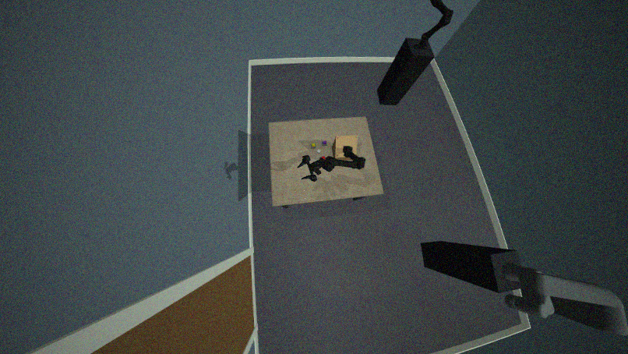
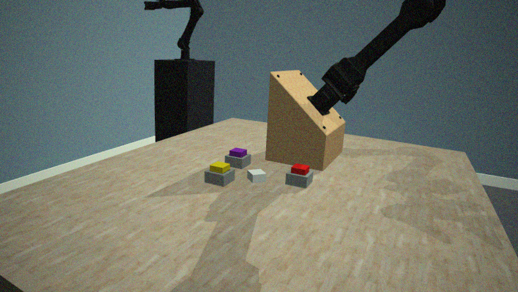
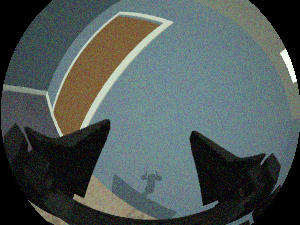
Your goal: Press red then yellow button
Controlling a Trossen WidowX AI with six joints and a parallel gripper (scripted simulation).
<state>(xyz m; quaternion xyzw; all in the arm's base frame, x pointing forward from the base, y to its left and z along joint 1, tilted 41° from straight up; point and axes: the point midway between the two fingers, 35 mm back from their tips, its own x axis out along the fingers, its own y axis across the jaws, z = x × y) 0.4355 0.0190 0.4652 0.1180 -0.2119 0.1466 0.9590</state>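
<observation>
My gripper tip is 470 mm above the red button, 290 mm to the left of it and 240 mm past it. Round my gripper tip: purple button (470 mm to the right, 470 mm below, 260 mm behind); then small white block (490 mm below, 380 mm to the right, 200 mm behind); then yellow button (470 mm below, 440 mm to the right, 140 mm behind).
</observation>
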